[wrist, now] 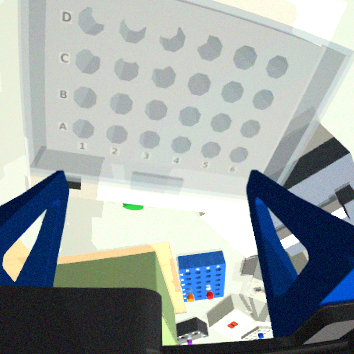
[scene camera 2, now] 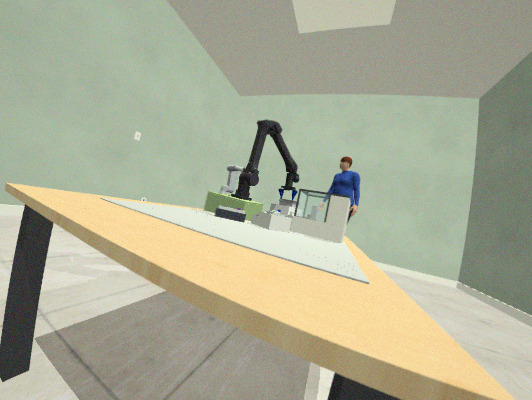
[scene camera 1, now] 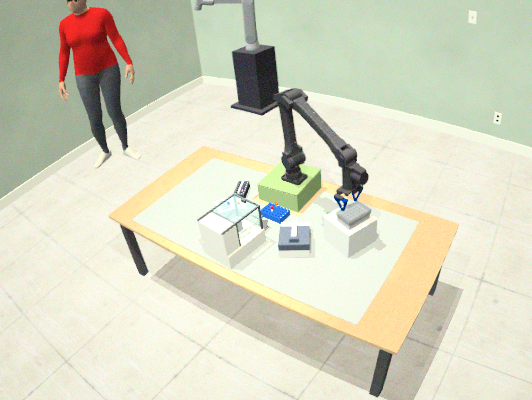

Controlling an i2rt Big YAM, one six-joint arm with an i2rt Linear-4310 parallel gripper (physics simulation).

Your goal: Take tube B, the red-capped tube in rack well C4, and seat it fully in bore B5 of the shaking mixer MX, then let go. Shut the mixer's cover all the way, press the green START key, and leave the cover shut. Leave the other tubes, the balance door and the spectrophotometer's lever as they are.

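Pixels of known places: gripper, fingertip midpoint: (wrist: 158, 178) (scene camera 2: 286, 199) (scene camera 1: 349, 205); arm's base, origin of the base link: (scene camera 2: 241, 198) (scene camera 1: 294, 178).
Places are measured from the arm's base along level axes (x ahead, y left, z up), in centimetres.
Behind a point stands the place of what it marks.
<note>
The red-capped tube (scene camera 1: 272, 208) @(y 1.2, x 20.6, z -6.0 cm) (wrist: 209, 295) @(y 1.0, x 20.3, z -5.6 cm) stands in the blue rack (scene camera 1: 281, 217) @(y 7.4, x 21.6, z -8.4 cm) (wrist: 202, 261) @(y 7.8, x 19.4, z -9.1 cm); its well label is not readable. The mixer (scene camera 1: 350, 236) @(y 49.7, x 25.2, z 1.7 cm) is a white box with a grey block on top, where lettered and numbered bores show in the wrist view. Bore B5 (wrist: 221, 122) shows no tube. A see-through cover (wrist: 320, 82) @(y 46.5, x 21.7, z 8.0 cm) lies over the bores and looks down. The green key (wrist: 133, 206) @(y 28.6, x 10.3, z -3.9 cm) shows beyond the cover's lip. My gripper (scene camera 1: 349, 204) @(y 41.9, x 14.0, z 8.1 cm) (scene camera 2: 288, 199) @(y 41.9, x 14.0, z 8.1 cm) (wrist: 158, 178) @(y 41.9, x 14.0, z 8.1 cm) is open and empty, close above the mixer's arm-side edge.
The glass-walled balance (scene camera 1: 212, 237) @(y 1.0, x 60.9, z 4.1 cm) (scene camera 2: 346, 217) @(y -4.8, x 60.7, z 0.8 cm) stands beyond the blue rack. A blue-grey-topped instrument (scene camera 1: 294, 245) @(y 28.8, x 38.7, z -3.4 cm) stands between balance and mixer. An orange-capped tube (wrist: 190, 297) @(y 1.0, x 16.6, z -5.7 cm) is in the blue rack. A dark rack (scene camera 1: 242, 189) (scene camera 2: 230, 214) and the green arm base (scene camera 1: 280, 192) @(y -0.3, x 11.8, z -2.0 cm) (scene camera 2: 215, 202) @(y -16.5, x -5.0, z -5.6 cm) are nearby.
</note>
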